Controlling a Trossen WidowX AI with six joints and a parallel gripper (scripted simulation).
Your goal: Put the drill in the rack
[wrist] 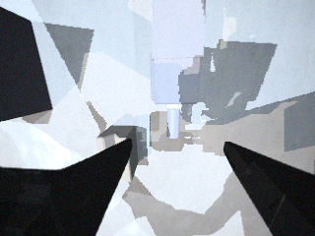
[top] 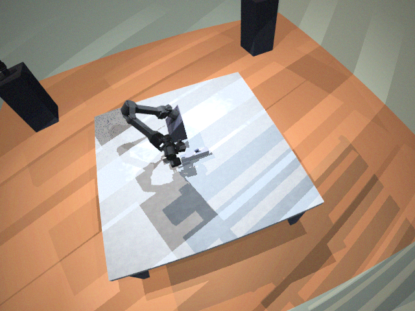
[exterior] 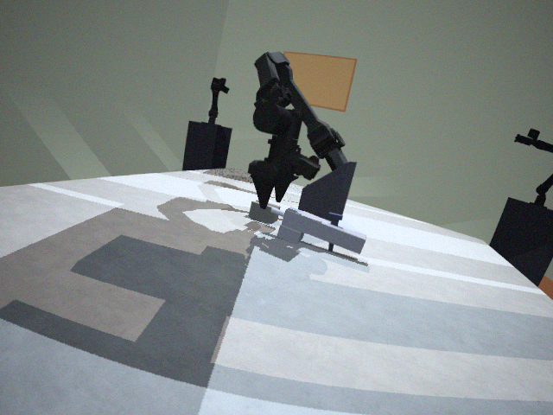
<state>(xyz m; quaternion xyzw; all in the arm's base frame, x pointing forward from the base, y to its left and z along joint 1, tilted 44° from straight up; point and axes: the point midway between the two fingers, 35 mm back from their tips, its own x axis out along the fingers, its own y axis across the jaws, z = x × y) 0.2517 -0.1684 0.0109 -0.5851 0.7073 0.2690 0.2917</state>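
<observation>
Right now my gripper tip is 70 mm to the right of the drill and 10 mm above it. From my gripper tip the other things lie so: dark key: 150 mm to the left, 10 mm below, 10 mm ahead; then rack: 80 mm behind, 40 mm below, 30 mm to the right.
</observation>
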